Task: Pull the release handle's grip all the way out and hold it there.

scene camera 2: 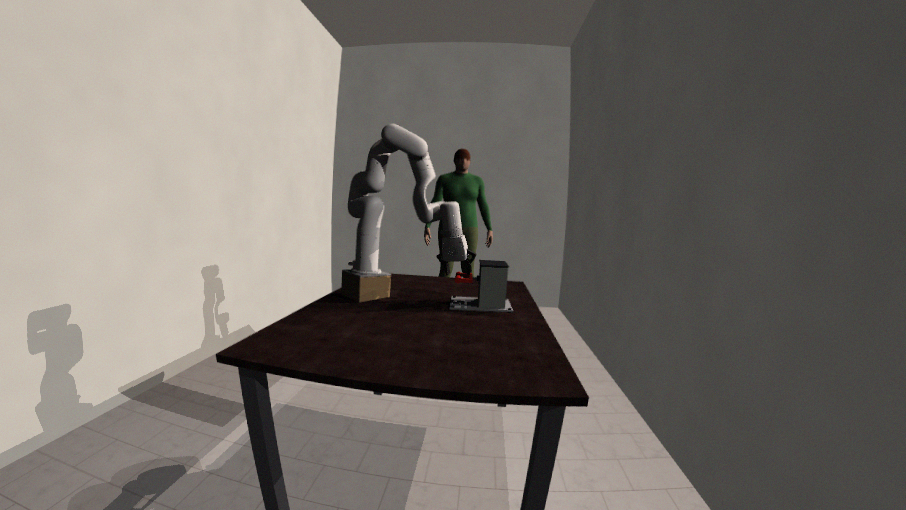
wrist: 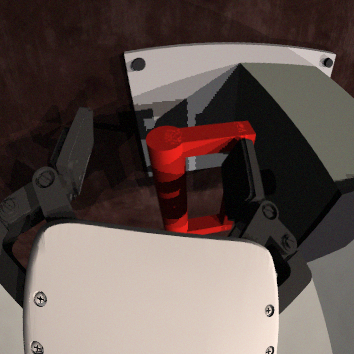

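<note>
The red release handle [scene camera 2: 464,276] [wrist: 167,162] is a U-shaped frame with a thick round grip bar, on the near side of a grey box-like housing [scene camera 2: 492,286] [wrist: 310,115]. My gripper [scene camera 2: 457,259] [wrist: 163,136] is wide open around the grip bar. In the wrist view its right finger is inside the handle's opening, between bar and housing, and hides part of the frame. Its left finger stands apart from the bar, with a gap on the left. The rod behind the handle is mostly hidden by the right finger, so how far the grip is out cannot be told.
The housing stands on a pale base plate [scene camera 2: 456,307] [wrist: 200,54] with dark bolts, on the dark table [scene camera 2: 405,348] [wrist: 60,50]. The arm's base is on a wooden block [scene camera 2: 374,287] to the left. A person in green [scene camera 2: 465,190] stands behind the table.
</note>
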